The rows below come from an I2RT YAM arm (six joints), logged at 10 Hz.
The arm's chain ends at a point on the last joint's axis. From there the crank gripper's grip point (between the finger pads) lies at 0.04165 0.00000 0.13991 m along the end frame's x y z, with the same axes.
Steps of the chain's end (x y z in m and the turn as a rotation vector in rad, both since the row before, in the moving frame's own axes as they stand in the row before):
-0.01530 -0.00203 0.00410 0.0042 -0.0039 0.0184
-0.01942 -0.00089 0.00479 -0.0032 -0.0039 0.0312
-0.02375 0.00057 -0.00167 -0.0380 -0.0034 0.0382
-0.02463 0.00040 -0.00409 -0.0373 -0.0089 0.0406
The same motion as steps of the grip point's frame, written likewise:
-0.01585 -0.00186 0.00426 0.0042 -0.0039 0.0184
-0.01999 0.00085 0.00495 -0.0032 -0.0039 0.0312
-0.02436 0.00747 -0.00166 -0.0380 -0.0034 0.0382
-0.02602 0.00729 -0.00385 -0.0373 -0.0089 0.0406

